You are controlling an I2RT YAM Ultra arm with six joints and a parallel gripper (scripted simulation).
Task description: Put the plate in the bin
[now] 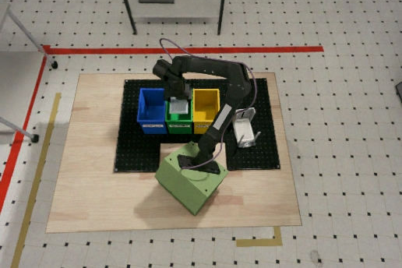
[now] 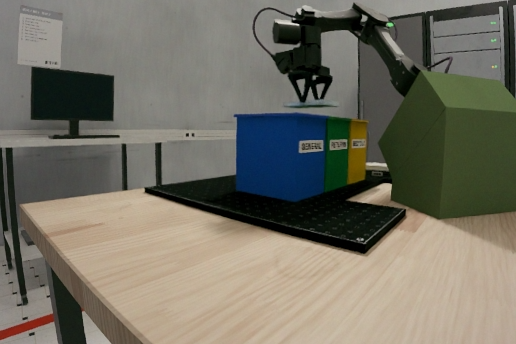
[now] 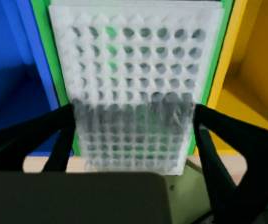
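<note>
My hand is 14 cm above the green returns bin. From my hand the other things lie so: clear 96-well plate: 1 cm below; then yellow bin: 14 cm below, 13 cm to the right, 3 cm behind; then blue bin: 14 cm below, 13 cm to the left, 3 cm ahead.
</note>
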